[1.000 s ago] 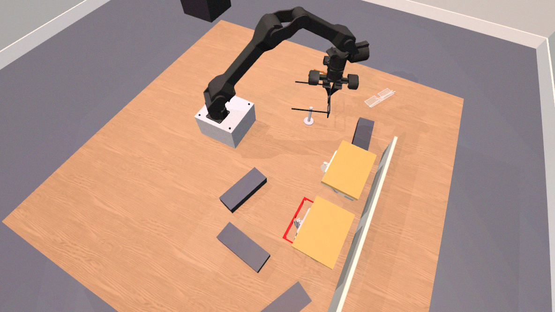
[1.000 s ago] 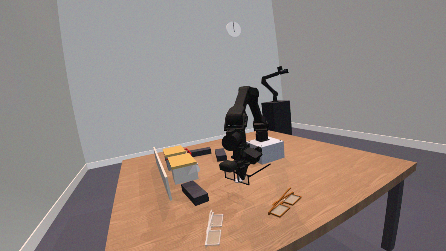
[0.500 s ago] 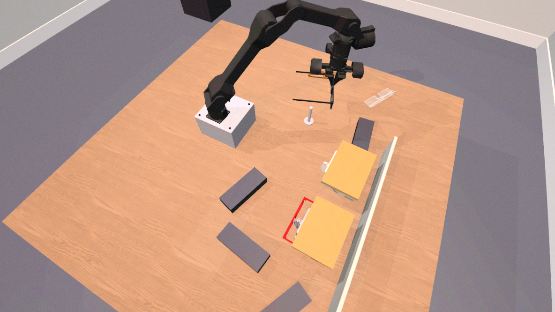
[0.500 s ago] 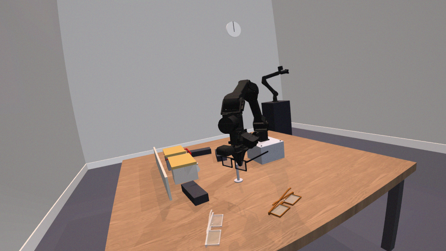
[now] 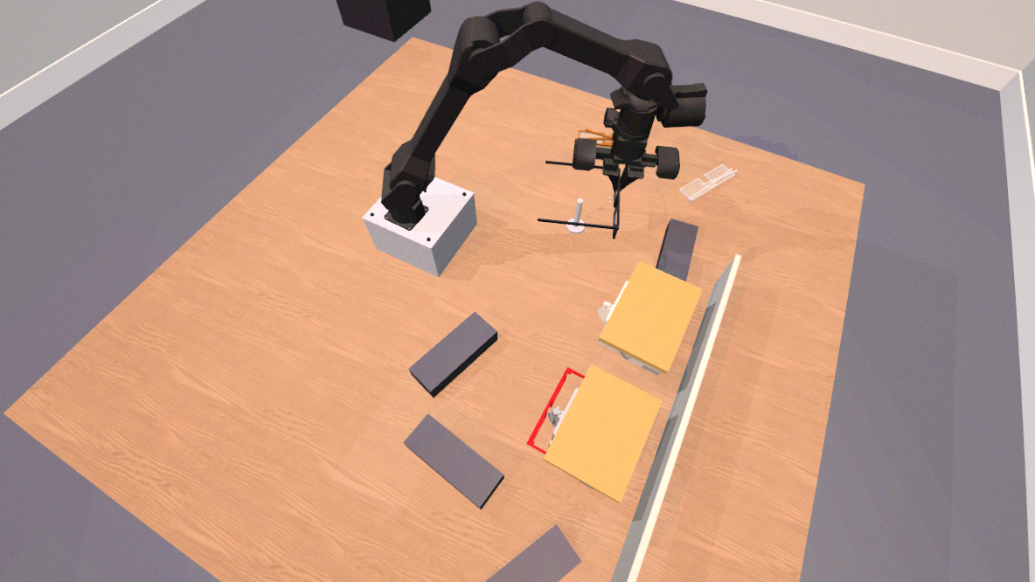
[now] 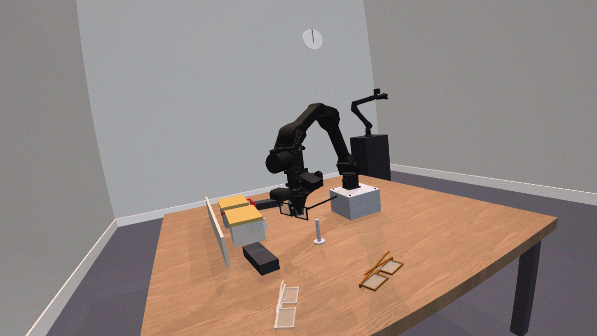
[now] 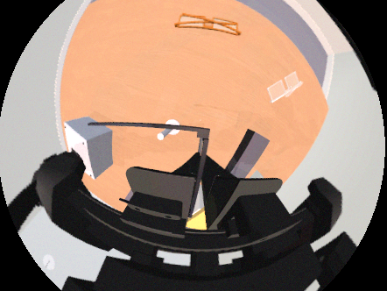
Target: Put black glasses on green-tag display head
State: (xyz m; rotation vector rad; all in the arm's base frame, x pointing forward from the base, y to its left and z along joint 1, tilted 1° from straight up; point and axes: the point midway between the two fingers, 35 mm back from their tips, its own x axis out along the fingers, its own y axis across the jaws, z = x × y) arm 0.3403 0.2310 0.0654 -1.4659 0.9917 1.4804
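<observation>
My gripper tip is 60 mm past the white peg, 20 mm to the left of it and 100 mm above it. From my gripper tip the other things lie so: thin white panel: 260 mm ahead, 320 mm to the right, 70 mm below.
</observation>
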